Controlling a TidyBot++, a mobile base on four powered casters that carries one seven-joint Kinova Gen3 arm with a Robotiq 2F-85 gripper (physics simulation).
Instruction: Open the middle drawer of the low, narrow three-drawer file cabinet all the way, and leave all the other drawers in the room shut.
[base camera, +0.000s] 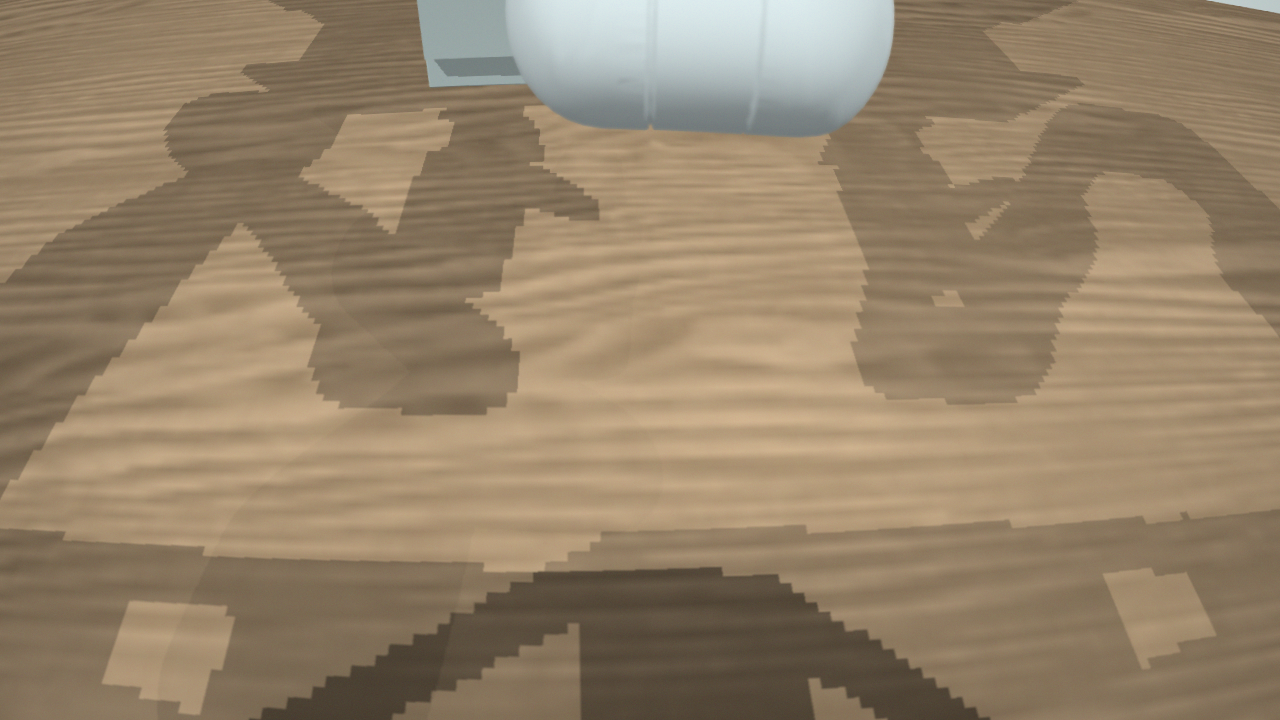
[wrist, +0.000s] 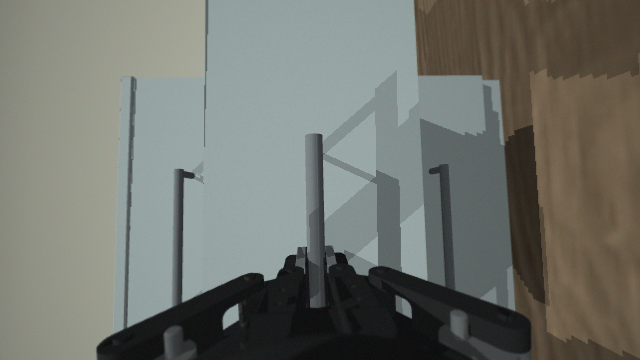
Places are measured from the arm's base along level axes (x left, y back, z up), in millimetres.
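Pixels of known places: gripper, fingertip midpoint: (wrist: 315, 260).
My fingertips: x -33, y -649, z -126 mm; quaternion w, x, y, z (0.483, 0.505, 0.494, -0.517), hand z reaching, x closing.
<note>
For each thing: its middle in the pictures, then the offset to it from my fingertips. "pt": a spot on its surface instead. Level surfaces: height alone.
- middle drawer's grey bar handle, surface spot: (wrist: 314, 185) pt dx -50, dy +27, dz +0 mm
- wood floor, its level: dz -271 mm
- top drawer's handle, surface spot: (wrist: 178, 235) pt dx +5, dy -122, dz +152 mm
- bottom drawer's handle, surface spot: (wrist: 447, 225) pt dx +1, dy -122, dz -153 mm
The low pale grey-blue file cabinet (base camera: 465, 31) (wrist: 125, 200) shows partly in both views. In the wrist view its middle drawer (wrist: 300, 65) stands out well in front of the other two drawer fronts. How far it is open cannot be told exactly. My gripper (wrist: 315, 260) is shut on the middle drawer's grey bar handle (wrist: 314, 185). The top drawer front (wrist: 160, 120), at the left of the wrist view, and the bottom drawer front (wrist: 460, 105), at the right, are set back behind it and look shut. In the base view the gripper and handles do not show.
A rounded pale arm part (base camera: 702, 62) hides much of the cabinet in the base view. The wood floor (base camera: 671, 447) (wrist: 590, 175) carries dark shadows. A beige wall (wrist: 55, 150) shows at the left of the wrist view. The top drawer's handle (wrist: 178, 235) and bottom drawer's handle (wrist: 447, 225) flank the gripper.
</note>
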